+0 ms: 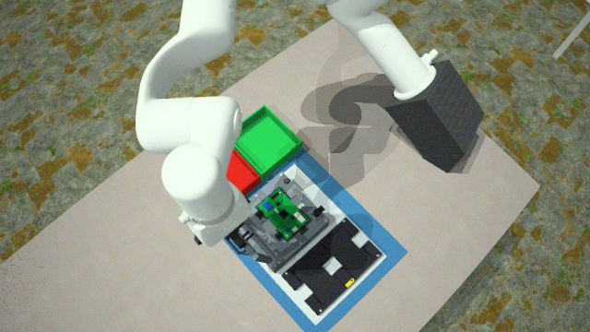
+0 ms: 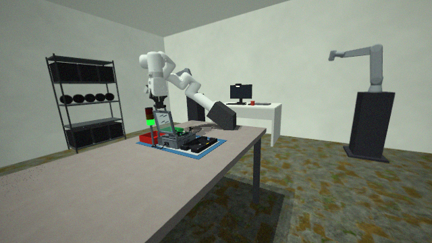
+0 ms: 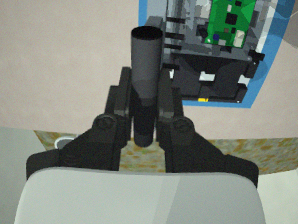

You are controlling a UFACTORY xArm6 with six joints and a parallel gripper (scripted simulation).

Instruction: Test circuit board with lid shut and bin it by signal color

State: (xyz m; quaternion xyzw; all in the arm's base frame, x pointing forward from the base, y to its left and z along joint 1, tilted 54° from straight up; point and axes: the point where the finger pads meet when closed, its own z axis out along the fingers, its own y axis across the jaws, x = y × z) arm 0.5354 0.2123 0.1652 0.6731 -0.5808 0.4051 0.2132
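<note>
Right now the green circuit board is 20 cm below my hand and 13 cm behind it. Round my hand: red bin (26 cm below, 20 cm to the right, 9 cm behind); then black latch hook (19 cm below, 19 cm behind, 6 cm to the left); then tester lid (9 cm below, 2 cm behind).
</note>
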